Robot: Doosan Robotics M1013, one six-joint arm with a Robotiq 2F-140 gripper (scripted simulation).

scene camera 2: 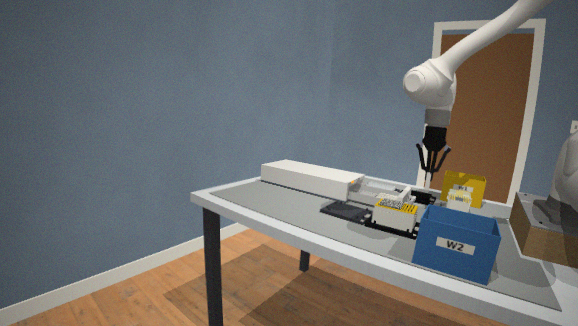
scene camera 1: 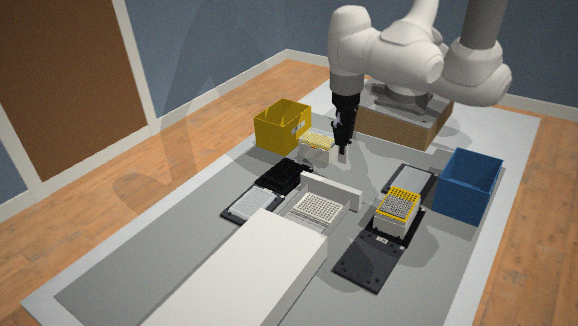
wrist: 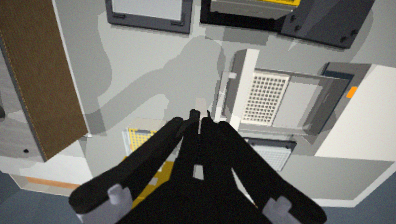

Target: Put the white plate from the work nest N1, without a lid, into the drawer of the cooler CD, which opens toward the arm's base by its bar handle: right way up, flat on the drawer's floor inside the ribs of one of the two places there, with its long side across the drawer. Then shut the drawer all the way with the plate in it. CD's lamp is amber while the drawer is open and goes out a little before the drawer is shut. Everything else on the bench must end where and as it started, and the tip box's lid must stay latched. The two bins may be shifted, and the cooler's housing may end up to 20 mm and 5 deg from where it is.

Scene:
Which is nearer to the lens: the white plate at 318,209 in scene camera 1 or the black plate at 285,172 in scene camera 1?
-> The white plate.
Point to a cooler CD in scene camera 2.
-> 332,183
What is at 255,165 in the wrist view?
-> My gripper.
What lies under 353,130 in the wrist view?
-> A cooler CD.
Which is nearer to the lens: the white plate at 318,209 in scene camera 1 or the yellow bin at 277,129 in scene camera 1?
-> The white plate.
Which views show the cooler CD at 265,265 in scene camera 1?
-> Scene camera 2, scene camera 1 and the wrist view: all of them.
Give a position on a yellow-topped tip box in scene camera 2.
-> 390,213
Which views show my gripper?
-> Scene camera 2, scene camera 1 and the wrist view: all of them.

